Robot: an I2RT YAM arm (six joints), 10 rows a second.
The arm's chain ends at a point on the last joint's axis. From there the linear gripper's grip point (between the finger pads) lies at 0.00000 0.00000 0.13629 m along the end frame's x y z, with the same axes.
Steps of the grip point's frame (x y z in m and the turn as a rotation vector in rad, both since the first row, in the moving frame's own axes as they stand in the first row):
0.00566 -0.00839 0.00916 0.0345 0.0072 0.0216
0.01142 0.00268 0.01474 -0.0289 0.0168 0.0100
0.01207 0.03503 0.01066 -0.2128 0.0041 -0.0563
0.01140 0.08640 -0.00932 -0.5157 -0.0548 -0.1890
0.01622 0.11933 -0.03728 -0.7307 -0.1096 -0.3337
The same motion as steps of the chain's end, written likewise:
0.00463 -0.00370 0.00924 0.0345 0.0072 0.0216
0.00915 -0.00127 0.01482 -0.0289 0.0168 0.0100
0.01070 0.00628 0.01373 -0.2128 0.0041 -0.0563
0.01202 0.01894 0.00855 -0.5157 -0.0548 -0.1890
0.01385 0.02794 -0.00207 -0.7307 -0.1096 -0.3337

